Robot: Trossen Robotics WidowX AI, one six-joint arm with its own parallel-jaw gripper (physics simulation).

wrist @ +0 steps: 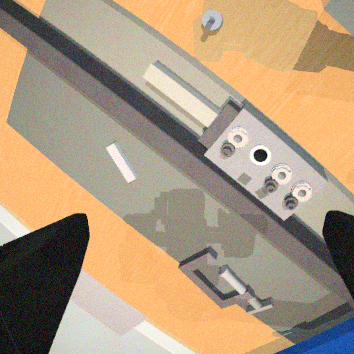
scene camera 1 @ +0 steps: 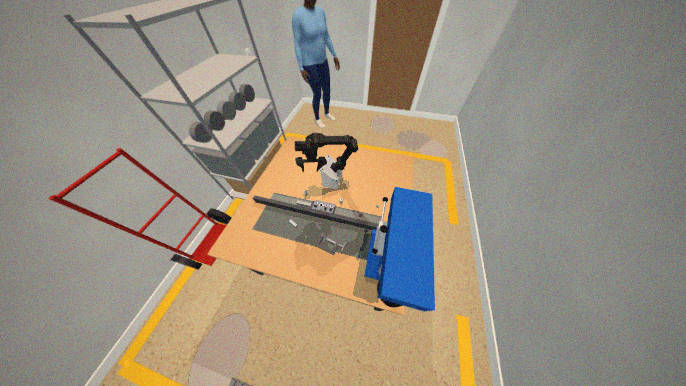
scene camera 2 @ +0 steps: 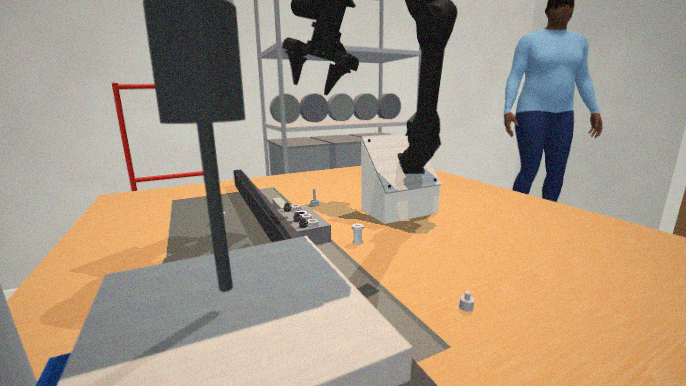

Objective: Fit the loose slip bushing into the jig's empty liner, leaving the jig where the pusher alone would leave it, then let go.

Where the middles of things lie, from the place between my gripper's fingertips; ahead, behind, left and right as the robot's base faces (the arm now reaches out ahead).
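Counted from my hand: jig (scene camera 2: 321, 234), 30 cm below, 9 cm to the left, 6 cm ahead; pusher (wrist: 216, 121), 7 cm ahead, 6 cm to the right, 31 cm below; clamp (wrist: 188, 267), a good way to the left, well ahead, well below.
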